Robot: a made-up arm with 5 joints.
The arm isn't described. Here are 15 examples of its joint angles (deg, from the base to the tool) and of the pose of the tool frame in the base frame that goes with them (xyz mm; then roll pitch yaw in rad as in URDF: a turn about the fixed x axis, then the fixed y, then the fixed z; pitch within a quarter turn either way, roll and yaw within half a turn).
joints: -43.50 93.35 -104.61 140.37 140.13
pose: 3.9 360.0 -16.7 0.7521 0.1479 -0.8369
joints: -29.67 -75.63 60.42 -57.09 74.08
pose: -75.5 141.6 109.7 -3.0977 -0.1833 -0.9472
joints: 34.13 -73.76 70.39 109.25 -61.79
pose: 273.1 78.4 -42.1 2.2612 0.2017 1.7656
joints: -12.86 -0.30 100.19 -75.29 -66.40
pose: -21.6 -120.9 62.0 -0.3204 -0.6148 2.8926
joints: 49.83 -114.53 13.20 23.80 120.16
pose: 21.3 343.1 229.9 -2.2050 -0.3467 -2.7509
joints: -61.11 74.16 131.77 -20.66 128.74
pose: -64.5 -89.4 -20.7 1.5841 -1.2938 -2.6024
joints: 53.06 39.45 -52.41 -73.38 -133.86
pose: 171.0 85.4 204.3 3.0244 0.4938 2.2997
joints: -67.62 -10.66 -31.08 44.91 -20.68
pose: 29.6 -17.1 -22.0 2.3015 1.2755 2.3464
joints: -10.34 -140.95 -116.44 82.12 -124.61
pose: -113.9 -210.1 287.7 1.3176 -0.2363 1.4102
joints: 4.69 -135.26 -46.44 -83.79 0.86
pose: -177.8 29.0 116.0 0.0440 0.8713 -2.1674
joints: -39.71 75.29 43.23 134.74 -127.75
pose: -434.5 57.1 360.5 2.0764 0.7746 -1.6121
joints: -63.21 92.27 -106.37 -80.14 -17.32
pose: -263.6 -5.4 -38.5 -2.3813 -0.2600 2.7499
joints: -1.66 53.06 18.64 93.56 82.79
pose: -351.2 -96.5 54.2 -1.1476 -0.3360 -1.1791
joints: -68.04 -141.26 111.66 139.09 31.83
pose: -435.5 153.8 73.7 1.5785 -0.6422 2.9361
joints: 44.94 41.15 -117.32 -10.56 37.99
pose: 4.8 -20.3 205.8 -1.5035 0.5689 -0.8864
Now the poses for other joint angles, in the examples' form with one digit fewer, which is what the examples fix.
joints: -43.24 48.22 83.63 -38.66 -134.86
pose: 35 -109 30 2.200 -0.680 2.063
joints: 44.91 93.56 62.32 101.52 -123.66
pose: -319 107 -241 -2.607 -0.252 -1.026
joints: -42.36 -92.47 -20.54 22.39 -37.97
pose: 88 193 57 1.257 -0.263 2.184
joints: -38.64 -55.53 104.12 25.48 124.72
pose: -162 383 -21 1.240 0.245 -0.470
